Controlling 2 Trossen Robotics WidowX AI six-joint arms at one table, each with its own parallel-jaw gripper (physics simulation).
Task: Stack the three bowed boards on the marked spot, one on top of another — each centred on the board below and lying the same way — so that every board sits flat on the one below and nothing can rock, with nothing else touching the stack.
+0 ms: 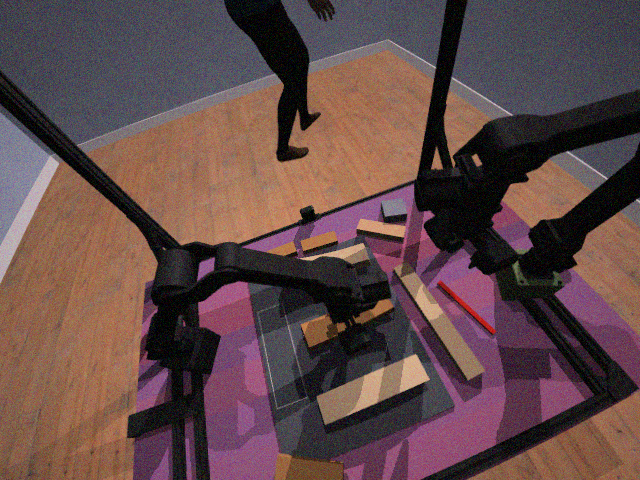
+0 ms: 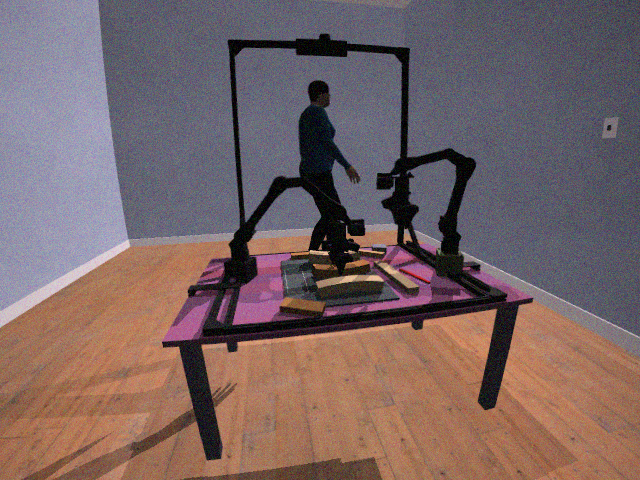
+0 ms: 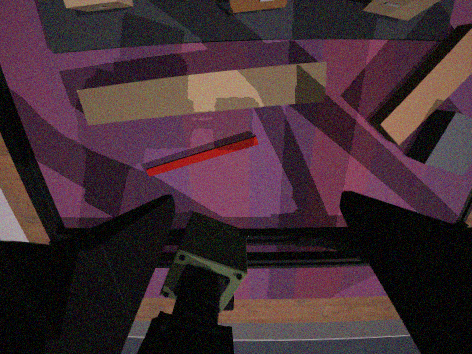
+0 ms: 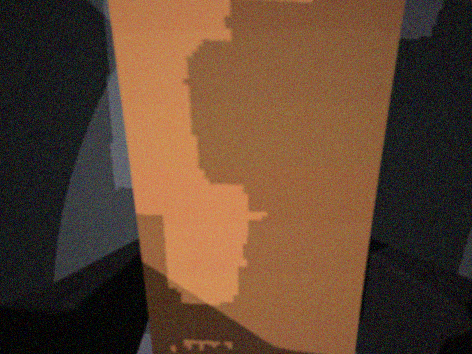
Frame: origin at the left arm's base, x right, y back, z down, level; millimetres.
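Seen in the pictures: left gripper, between the fingertips: (image 1: 456, 250) (image 2: 401, 226) (image 3: 257, 201); right gripper, between the fingertips: (image 1: 343, 322) (image 2: 338, 272) (image 4: 250, 243); left arm's base, origin of its link: (image 1: 534, 266) (image 2: 449, 252) (image 3: 201, 285); right arm's base, origin of its link: (image 1: 182, 346) (image 2: 240, 259).
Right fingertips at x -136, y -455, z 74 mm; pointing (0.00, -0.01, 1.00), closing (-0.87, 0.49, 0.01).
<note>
Pixels of each thing's middle, then the offset from my right fingertips to it. "spot": a spot on its surface instead. Level surfaces: height alone.
- orange bowed board, middle of its body: (image 4: 253, 227) (image 1: 348, 317) (image 2: 341, 268) dx +7, dy +13, dz -16 mm
- grey mat, height of its surface: dz +13 mm
- large tan bowed board, middle of its body: (image 1: 373, 388) (image 2: 350, 286) dx -147, dy +78, dz -8 mm
- pale board, middle of its body: (image 1: 328, 262) (image 2: 334, 255) dx +165, dy -55, dz -18 mm
- marked spot, a spot on its surface: (image 1: 267, 357) spot: dx -103, dy -191, dz +12 mm
- long pale plank, middle of its body: (image 3: 199, 93) (image 1: 433, 314) (image 2: 393, 275) dx +36, dy +226, dz +8 mm
- red rod, middle of its body: (image 3: 200, 156) (image 1: 464, 306) (image 2: 413, 275) dx +66, dy +309, dz +16 mm
- block, middle of its body: (image 1: 309, 474) (image 2: 302, 307) dx -320, dy -47, dz +3 mm
An orange bowed board (image 1: 315, 330) (image 2: 358, 268) (image 4: 270, 158) lies on the grey mat (image 1: 304, 429) (image 2: 294, 286). My right gripper (image 1: 352, 328) (image 2: 339, 264) is down over the board's middle and shut on it, with a finger at each long edge. A large tan bowed board (image 1: 372, 388) (image 2: 349, 286) lies on the mat nearer the front. A pale board (image 1: 339, 253) (image 2: 315, 257) lies at the mat's back edge. The marked spot (image 1: 267, 357) is a white outline at the mat's left. My left gripper (image 1: 490, 259) (image 2: 400, 219) (image 3: 257, 201) is open and empty, high at the right.
A long pale plank (image 1: 439, 324) (image 3: 199, 93) (image 2: 396, 277) and a red rod (image 1: 466, 307) (image 3: 203, 156) lie right of the mat. Small blocks (image 1: 381, 230) (image 1: 394, 209) (image 1: 319, 241) lie at the back, and another block (image 1: 309, 469) (image 2: 302, 306) at the front. A person (image 2: 318, 138) walks behind the table.
</note>
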